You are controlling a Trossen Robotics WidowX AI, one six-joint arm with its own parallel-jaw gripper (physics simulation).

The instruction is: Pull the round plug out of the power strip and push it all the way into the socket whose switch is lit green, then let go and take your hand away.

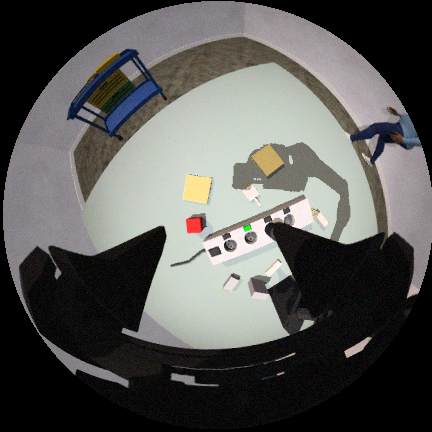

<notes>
The picture shows: my gripper and a power strip.
</notes>
